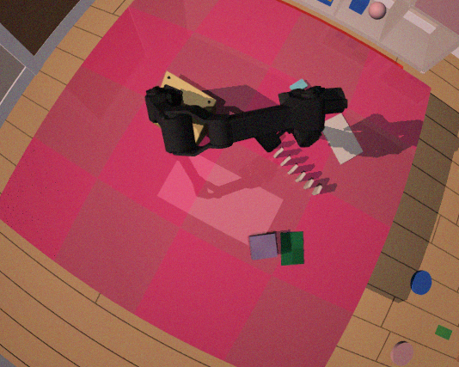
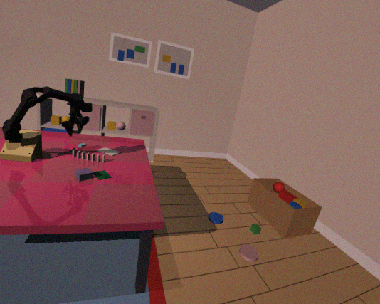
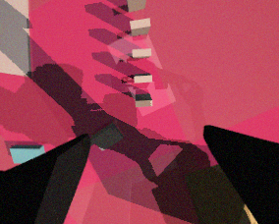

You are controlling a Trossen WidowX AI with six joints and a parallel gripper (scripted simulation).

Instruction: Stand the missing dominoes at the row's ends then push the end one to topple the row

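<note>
Right now my gripper tip is 250 mm to the right of the cyan block, 150 mm above it and 10 mm past it. Round my gripper tip: purple block (300 mm to the right, 140 mm below, 120 mm ahead); green flat piece (260 mm to the right, 210 mm ahead, 160 mm below); grey sheet (210 mm ahead, 160 mm below, 150 mm to the left).
</note>
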